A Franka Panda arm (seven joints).
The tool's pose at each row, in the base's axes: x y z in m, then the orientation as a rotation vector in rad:
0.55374 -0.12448 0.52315 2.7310 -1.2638 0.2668
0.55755 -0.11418 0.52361 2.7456 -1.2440 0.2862
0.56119 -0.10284 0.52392 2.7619 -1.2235 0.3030
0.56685 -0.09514 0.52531 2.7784 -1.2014 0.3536
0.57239 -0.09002 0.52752 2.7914 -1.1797 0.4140
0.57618 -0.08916 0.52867 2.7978 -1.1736 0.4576
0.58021 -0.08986 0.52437 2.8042 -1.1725 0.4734
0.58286 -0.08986 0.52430 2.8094 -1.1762 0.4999
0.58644 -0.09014 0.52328 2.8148 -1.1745 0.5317
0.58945 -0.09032 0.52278 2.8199 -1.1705 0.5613
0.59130 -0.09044 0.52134 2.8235 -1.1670 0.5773
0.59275 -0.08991 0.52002 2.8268 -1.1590 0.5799
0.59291 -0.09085 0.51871 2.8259 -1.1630 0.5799
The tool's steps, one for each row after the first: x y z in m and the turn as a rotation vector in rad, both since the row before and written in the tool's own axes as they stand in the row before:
-0.00513 -0.00953 -0.00191 0.0130 0.0088 -0.0145
-0.00588 -0.01019 -0.00190 0.0135 0.0066 -0.0152
-0.00152 -0.00934 -0.00193 0.0256 0.0253 -0.0146
0.00061 -0.00756 -0.00208 0.0273 0.0314 -0.0132
0.00225 -0.00334 -0.00045 0.0203 0.0219 -0.0028
0.00186 -0.00216 0.00521 0.0111 0.0058 -0.0007
0.00173 -0.00186 0.00074 0.0155 0.0112 0.0030
0.00222 -0.00224 0.00199 0.0167 0.0146 -0.0002
0.00192 -0.00193 0.00139 0.0152 0.0137 -0.0017
0.00079 -0.00105 0.00195 0.0087 0.0071 -0.0019
0.00012 -0.00123 0.00161 0.0021 0.0010 -0.0054
0.00028 0.00071 0.00143 0.0001 -0.0002 0.0027

